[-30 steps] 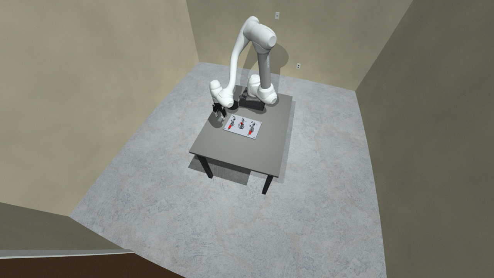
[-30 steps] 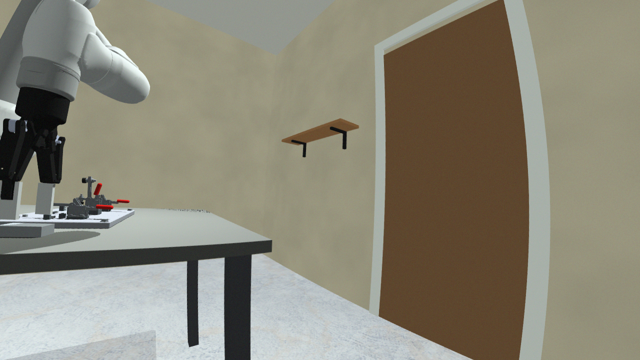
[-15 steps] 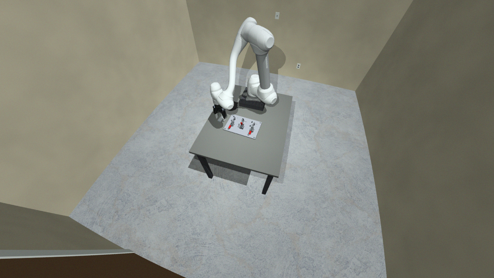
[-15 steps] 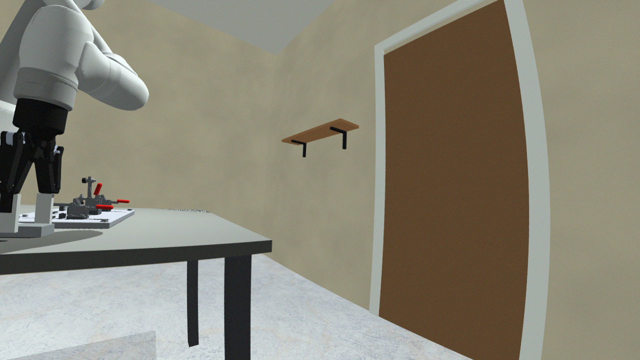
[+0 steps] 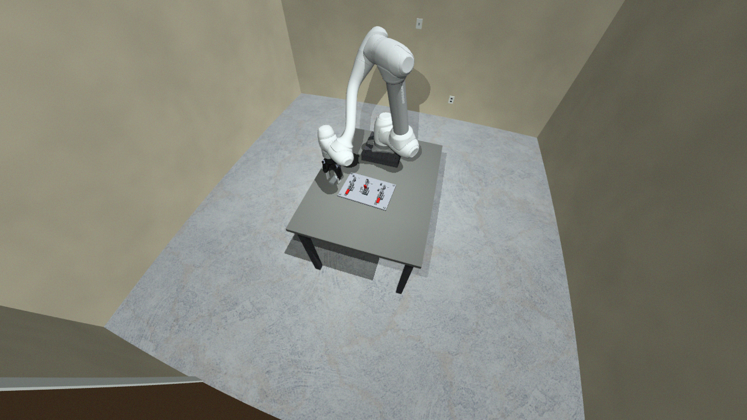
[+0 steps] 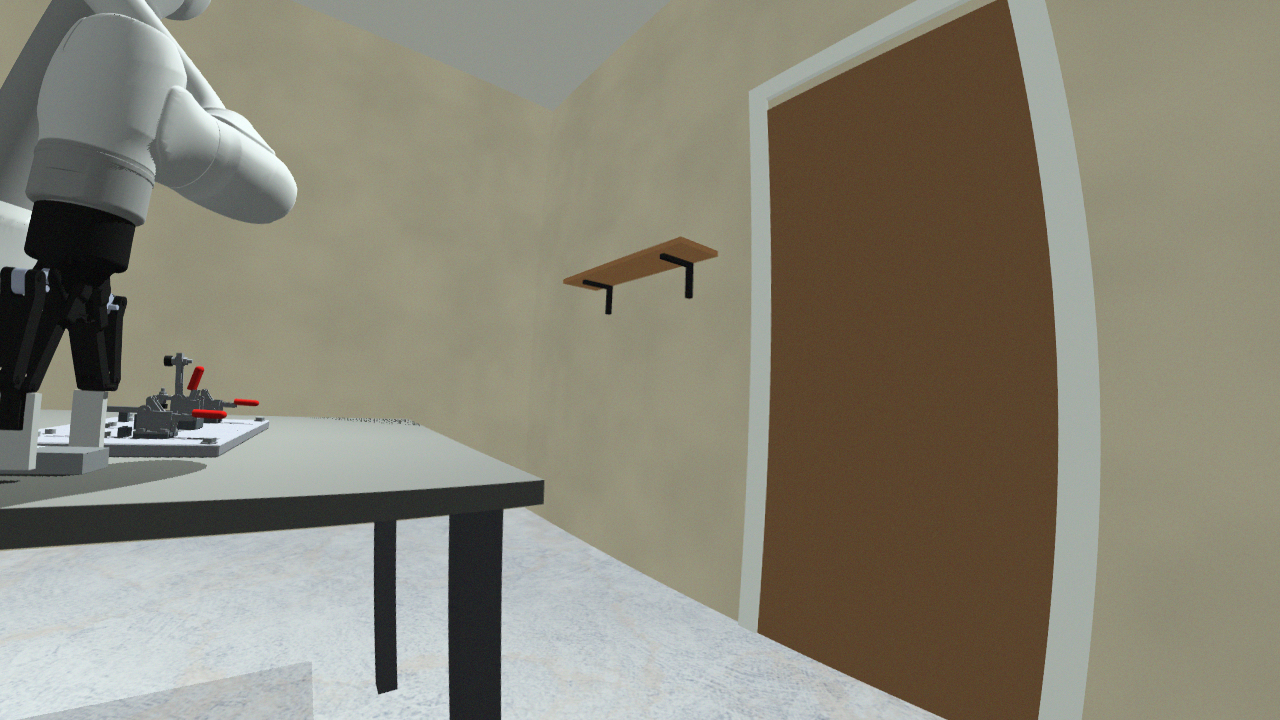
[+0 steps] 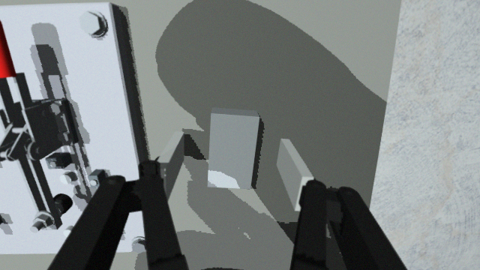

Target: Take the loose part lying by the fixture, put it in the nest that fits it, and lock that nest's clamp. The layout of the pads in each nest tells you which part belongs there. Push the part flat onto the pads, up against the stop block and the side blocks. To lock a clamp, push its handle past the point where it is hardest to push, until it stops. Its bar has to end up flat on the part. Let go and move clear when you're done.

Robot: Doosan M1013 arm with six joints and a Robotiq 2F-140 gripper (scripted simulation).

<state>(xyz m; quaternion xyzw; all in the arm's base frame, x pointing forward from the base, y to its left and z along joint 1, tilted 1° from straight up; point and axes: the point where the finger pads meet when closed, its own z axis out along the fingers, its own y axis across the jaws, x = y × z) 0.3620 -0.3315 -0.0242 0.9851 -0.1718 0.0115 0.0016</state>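
My gripper is now 30 mm above the grey block part. Round my hand: white fixture plate: 60 mm ahead, 250 mm to the left, 30 mm below.
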